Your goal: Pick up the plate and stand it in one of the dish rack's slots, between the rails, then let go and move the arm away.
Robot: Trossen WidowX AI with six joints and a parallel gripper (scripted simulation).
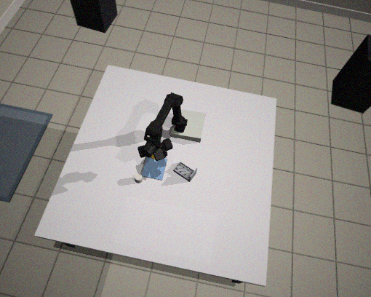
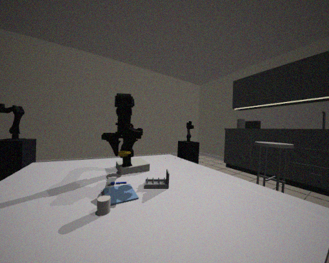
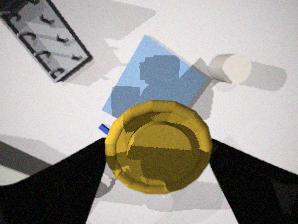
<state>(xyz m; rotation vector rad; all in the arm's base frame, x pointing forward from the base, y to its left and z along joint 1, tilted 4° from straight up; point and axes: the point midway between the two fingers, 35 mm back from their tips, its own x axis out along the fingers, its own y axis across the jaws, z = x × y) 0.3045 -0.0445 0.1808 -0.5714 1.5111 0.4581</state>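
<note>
My gripper tip is now 3 cm past the grey dish rack, 18 cm to the right of it and 16 cm above it. From my gripper tip the other things lie so: yellow plate 1 cm above; then white cylinder 11 cm ahead, 7 cm to the right, 16 cm below; then blue mat 1 cm to the right, 18 cm below.
</note>
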